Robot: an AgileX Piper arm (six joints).
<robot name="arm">
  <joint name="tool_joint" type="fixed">
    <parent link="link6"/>
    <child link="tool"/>
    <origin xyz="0 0 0" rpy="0 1.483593 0"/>
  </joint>
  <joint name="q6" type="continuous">
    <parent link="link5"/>
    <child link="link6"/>
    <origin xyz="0.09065 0 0.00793"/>
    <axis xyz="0.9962 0 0.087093"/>
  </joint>
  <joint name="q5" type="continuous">
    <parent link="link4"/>
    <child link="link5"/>
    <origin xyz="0 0 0"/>
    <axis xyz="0 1 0"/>
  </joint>
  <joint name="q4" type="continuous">
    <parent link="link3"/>
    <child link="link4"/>
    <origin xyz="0.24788 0 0.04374"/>
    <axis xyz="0.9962 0 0.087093"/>
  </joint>
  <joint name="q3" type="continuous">
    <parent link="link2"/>
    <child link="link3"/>
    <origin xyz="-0.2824 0 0.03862"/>
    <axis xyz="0 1 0"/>
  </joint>
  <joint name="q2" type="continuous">
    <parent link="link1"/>
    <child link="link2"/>
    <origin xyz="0 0 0"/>
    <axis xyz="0 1 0"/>
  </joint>
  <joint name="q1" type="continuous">
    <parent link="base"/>
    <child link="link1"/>
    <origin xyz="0 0 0.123"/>
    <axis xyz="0 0 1"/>
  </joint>
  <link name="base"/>
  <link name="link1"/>
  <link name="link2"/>
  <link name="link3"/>
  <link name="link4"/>
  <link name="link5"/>
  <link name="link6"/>
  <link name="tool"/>
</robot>
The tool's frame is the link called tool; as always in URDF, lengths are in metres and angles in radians. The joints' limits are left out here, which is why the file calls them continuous.
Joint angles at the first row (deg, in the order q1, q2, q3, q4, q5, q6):
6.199, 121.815, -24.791, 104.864, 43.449, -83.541
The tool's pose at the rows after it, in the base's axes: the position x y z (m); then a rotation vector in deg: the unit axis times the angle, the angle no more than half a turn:
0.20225, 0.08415, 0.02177, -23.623, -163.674, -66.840
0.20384, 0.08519, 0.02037, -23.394, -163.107, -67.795
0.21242, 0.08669, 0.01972, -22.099, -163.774, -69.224
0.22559, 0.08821, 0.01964, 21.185, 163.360, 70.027
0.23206, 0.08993, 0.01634, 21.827, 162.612, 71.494
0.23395, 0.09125, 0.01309, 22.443, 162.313, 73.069
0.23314, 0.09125, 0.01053, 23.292, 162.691, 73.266
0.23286, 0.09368, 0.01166, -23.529, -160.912, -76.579
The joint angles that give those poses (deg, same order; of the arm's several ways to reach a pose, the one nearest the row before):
6.198, 123.040, -25.402, 104.861, 44.664, -83.284
6.199, 123.704, -25.912, 104.681, 45.408, -83.286
6.199, 124.223, -27.723, 104.241, 45.815, -83.287
6.198, 124.672, -30.265, 104.322, 45.923, -83.103
6.199, 126.025, -31.875, 104.368, 46.885, -82.523
6.200, 127.225, -32.589, 104.482, 47.979, -82.382
6.198, 127.876, -32.635, 104.631, 48.116, -82.244
6.198, 128.318, -32.635, 104.773, 50.604, -82.250

